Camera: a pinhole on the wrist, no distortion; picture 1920 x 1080 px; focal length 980.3 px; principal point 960.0 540.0 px. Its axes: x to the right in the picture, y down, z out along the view. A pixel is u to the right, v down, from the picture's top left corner.
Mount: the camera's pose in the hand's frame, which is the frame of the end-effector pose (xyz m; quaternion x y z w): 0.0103 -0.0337 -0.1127 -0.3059 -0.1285 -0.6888 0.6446
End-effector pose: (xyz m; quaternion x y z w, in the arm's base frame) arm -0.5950 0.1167 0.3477 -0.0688 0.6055 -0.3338 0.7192
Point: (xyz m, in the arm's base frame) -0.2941 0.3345 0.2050
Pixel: 631 282
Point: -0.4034 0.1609 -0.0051
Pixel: 595 967
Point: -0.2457 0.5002 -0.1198
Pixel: 222 591
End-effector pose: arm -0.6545 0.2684 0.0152 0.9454 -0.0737 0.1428 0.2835
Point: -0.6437 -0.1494 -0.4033
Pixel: 1399 92
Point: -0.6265 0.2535 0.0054
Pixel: 1351 384
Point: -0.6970 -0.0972 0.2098
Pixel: 261 377
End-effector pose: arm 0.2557 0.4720 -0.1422 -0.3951 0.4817 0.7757 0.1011
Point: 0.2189 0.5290 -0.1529
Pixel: 1550 331
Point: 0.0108 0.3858 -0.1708
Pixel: 766 973
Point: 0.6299 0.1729 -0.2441
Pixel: behind the camera
